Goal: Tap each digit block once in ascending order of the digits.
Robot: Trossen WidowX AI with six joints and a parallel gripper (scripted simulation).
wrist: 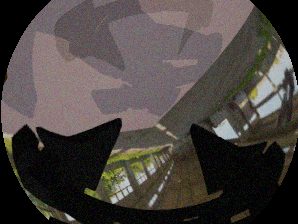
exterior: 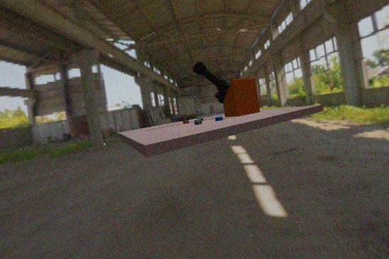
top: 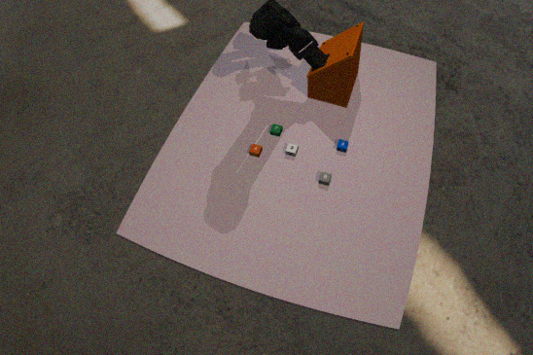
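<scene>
Right now the grey block is 50 cm ahead of my gripper tip, 40 cm to the left of it and 8 cm below it. The rest, counted from my gripper tip: green block (37 cm ahead, 19 cm to the left, 8 cm below); orange block (47 cm ahead, 16 cm to the left, 8 cm below); white block (43 cm ahead, 27 cm to the left, 8 cm below).
</scene>
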